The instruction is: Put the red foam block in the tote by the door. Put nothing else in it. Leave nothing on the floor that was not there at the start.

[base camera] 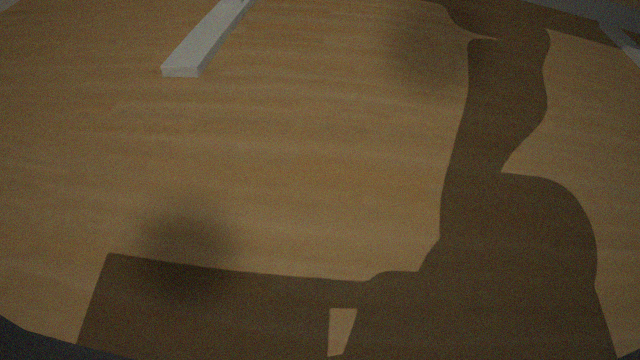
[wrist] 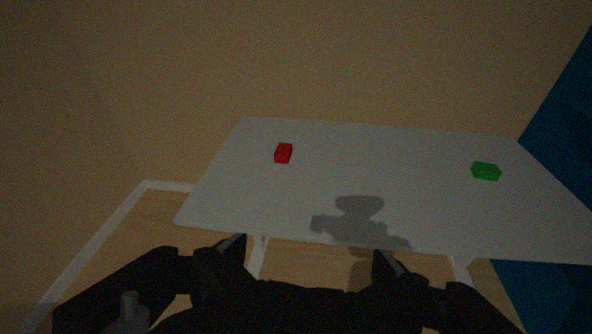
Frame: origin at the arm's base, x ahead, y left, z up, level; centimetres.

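Seen in the pictures: gripper, fingertip midpoint: (wrist: 308,255).
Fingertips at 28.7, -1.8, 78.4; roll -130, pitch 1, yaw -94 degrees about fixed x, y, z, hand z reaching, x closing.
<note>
Pixels of each thing's top centre, then the offset from my fingertips to it, as dx, dy, dz. "spot": a spot on its surface instead. Level surfaces: height alone.
- red foam block, middle of its top: (wrist: 283,148) +72.3, +9.9, -41.5
- white table, its level: dz -46.0
- green block, middle of its top: (wrist: 488,167) +64.9, -75.9, -41.5
- white table foot, surface spot: (base camera: 205,42) spot: +46.7, +26.7, -115.5
The red foam block (wrist: 283,153) lies on the white table (wrist: 380,145), left of its middle and toward the far edge in the wrist view. My gripper (wrist: 308,255) is open, with its fingers wide apart and no object between them. It shows at the bottom of the wrist view, on the near side of the table and apart from the block. Its shadow falls on the table's near part. The tote and the door do not show in either view.
A green block (wrist: 486,171) lies on the right part of the same table. A blue shelf unit (wrist: 560,125) stands at the right. A white table foot (base camera: 205,42) rests on the floor ahead of the base, toward the left. The wall rises behind the table.
</note>
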